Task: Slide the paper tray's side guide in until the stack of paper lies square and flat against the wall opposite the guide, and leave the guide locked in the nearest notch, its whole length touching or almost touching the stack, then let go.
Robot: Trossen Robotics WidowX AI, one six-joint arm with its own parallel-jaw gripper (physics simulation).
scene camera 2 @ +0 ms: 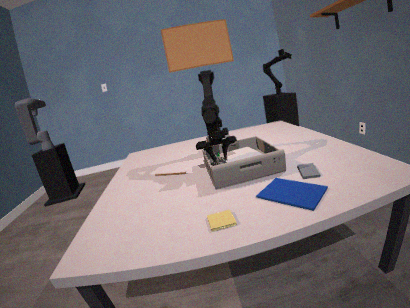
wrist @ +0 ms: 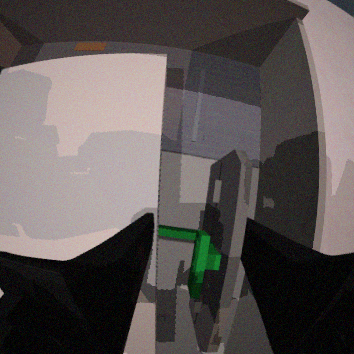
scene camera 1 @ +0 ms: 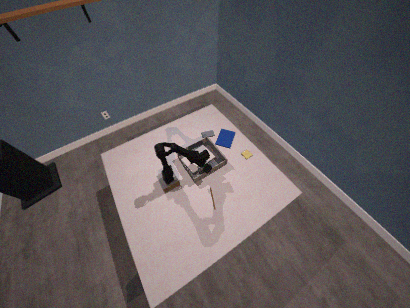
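Pixels of known places: gripper, fingertip midpoint: (scene camera 2: 220,160) (wrist: 192,219) (scene camera 1: 205,166); arm's base at its link origin: (scene camera 1: 168,179).
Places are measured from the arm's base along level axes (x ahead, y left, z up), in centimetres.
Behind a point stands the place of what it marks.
The grey paper tray (scene camera 1: 218,150) {x 48.1, y -6.0, z 0.6 cm} (scene camera 2: 255,173) {x 50.3, y -0.8, z -5.5 cm} stands on the table. In the wrist view, the white paper stack (wrist: 100,105) {x 39.0, y -1.7, z -4.2 cm} lies at the left with its right edge straight. The side guide (wrist: 227,195) {x 32.5, y -10.2, z -1.7 cm}, a grey upright plate, stands right of the stack across a strip of tray floor. Its green latch (wrist: 201,257) {x 29.8, y -8.5, z -0.2 cm} has an arm reaching left to the stack's edge. My gripper (wrist: 192,219) {x 31.0, y -8.6, z -3.4 cm} (scene camera 2: 220,158) {x 31.0, y -8.6, z -3.4 cm} is partly open, low over the tray, with the guide and latch between its fingers, the guide nearer the right one. The fingers hold nothing. Notch engagement cannot be seen.
The tray's side wall (wrist: 290,150) {x 35.5, y -15.1, z -2.3 cm} rises right of the guide. A blue folder (scene camera 1: 226,138) {x 68.2, y 3.0, z -7.5 cm} (scene camera 2: 292,193) {x 69.5, y 3.2, z -7.5 cm}, a grey slab (scene camera 1: 207,133) {x 58.4, y 20.3, z -7.3 cm} (scene camera 2: 308,170) {x 59.4, y 19.0, z -7.3 cm}, yellow notes (scene camera 1: 247,154) {x 69.0, y -23.2, z -7.3 cm} (scene camera 2: 222,220) {x 70.1, y -22.5, z -7.3 cm} and a brown stick (scene camera 1: 213,198) {x 17.5, y -33.2, z -7.6 cm} (scene camera 2: 171,174) {x 18.7, y -31.4, z -8.1 cm} lie around the tray.
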